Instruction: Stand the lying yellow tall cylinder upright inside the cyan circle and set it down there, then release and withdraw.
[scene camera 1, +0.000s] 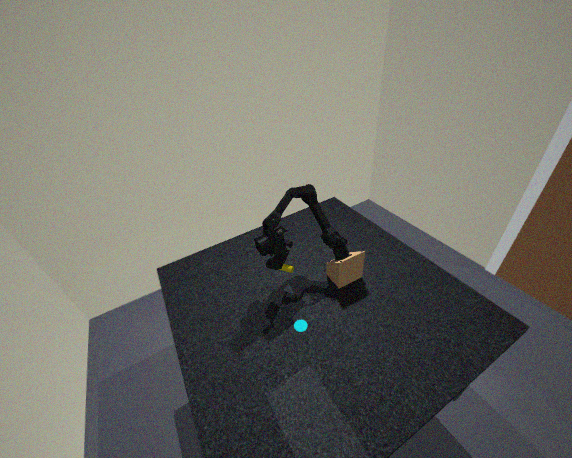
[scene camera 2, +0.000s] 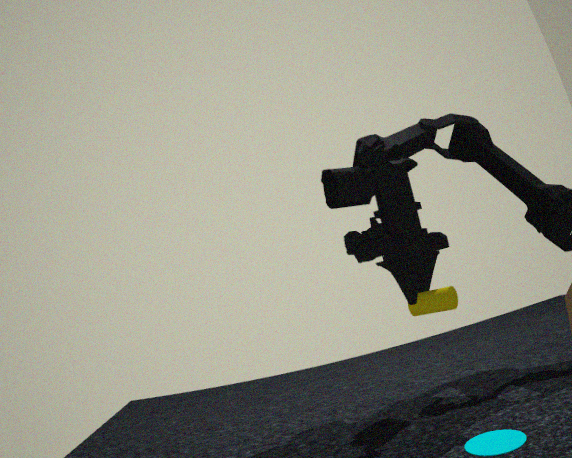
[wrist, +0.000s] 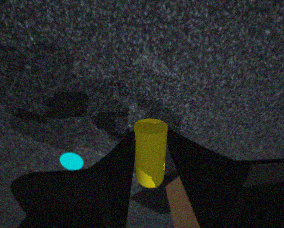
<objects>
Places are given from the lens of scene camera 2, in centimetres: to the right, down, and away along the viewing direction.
my gripper (scene camera 2: 418, 302): 19, 11, 63
yellow cylinder (scene camera 2: 444, 299): 22, 10, 59
</objects>
